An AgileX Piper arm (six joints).
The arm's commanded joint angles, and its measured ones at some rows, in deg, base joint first. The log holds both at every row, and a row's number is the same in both.
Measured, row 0:
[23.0, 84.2, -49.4, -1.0, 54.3, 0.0]
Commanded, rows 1 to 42:
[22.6, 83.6, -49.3, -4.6, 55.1, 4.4]
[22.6, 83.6, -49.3, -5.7, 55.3, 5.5]
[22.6, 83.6, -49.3, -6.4, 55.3, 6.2]
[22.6, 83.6, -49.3, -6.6, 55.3, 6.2]
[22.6, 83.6, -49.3, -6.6, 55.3, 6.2]
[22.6, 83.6, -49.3, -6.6, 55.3, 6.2]
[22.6, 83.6, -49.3, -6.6, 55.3, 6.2]
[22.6, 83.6, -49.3, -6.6, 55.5, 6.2]
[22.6, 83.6, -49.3, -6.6, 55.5, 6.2]
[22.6, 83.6, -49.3, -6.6, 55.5, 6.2]
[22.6, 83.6, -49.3, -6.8, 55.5, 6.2]
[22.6, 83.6, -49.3, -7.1, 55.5, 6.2]
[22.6, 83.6, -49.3, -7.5, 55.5, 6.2]
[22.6, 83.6, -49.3, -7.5, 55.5, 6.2]
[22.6, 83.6, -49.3, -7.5, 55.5, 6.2]
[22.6, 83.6, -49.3, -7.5, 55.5, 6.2]
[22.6, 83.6, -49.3, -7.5, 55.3, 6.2]
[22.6, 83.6, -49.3, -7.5, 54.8, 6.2]
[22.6, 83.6, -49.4, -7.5, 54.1, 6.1]
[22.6, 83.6, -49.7, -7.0, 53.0, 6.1]
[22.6, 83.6, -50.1, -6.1, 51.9, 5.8]
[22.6, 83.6, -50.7, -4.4, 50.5, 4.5]
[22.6, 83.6, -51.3, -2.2, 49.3, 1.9]
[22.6, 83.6, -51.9, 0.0, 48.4, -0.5]
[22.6, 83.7, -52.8, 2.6, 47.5, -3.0]
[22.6, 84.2, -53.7, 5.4, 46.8, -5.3]
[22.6, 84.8, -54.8, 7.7, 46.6, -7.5]
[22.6, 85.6, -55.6, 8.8, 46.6, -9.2]
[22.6, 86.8, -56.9, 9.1, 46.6, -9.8]
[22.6, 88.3, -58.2, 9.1, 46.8, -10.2]
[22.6, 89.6, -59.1, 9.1, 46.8, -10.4]
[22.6, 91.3, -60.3, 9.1, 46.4, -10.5]
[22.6, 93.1, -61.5, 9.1, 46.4, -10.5]
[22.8, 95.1, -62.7, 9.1, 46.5, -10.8]
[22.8, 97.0, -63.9, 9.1, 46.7, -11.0]
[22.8, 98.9, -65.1, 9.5, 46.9, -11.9]
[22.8, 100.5, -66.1, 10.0, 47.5, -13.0]
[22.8, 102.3, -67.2, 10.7, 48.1, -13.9]
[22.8, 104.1, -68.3, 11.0, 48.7, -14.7]
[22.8, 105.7, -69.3, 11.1, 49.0, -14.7]
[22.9, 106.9, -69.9, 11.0, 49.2, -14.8]
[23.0, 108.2, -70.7, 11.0, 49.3, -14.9]
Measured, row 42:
[23.0, 103.4, -67.7, 10.5, 48.3, -13.3]
